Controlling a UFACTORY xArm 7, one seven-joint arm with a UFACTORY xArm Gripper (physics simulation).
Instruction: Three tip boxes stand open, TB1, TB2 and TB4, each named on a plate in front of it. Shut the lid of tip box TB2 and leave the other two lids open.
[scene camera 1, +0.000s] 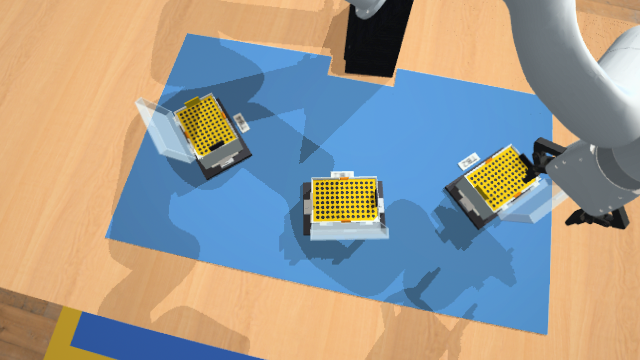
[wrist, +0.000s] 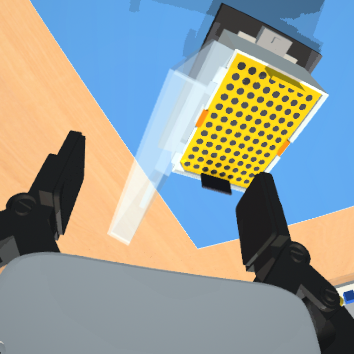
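Tip box TB2, with a yellow perforated rack, stands at the right of the mat behind its name plate. Its clear lid stands open, leaning outward on the side away from the plate. My gripper is open and empty at the right end of TB2. In the wrist view the lid's near end shows between the two fingers; one fingertip shows close to the box's black front tab, the other over bare wood. Whether a finger touches anything cannot be told.
The middle box, TB1, has its lid open. The left box, TB4, has its lid open too. All stand on a blue mat. A black block stands at the mat's top notch.
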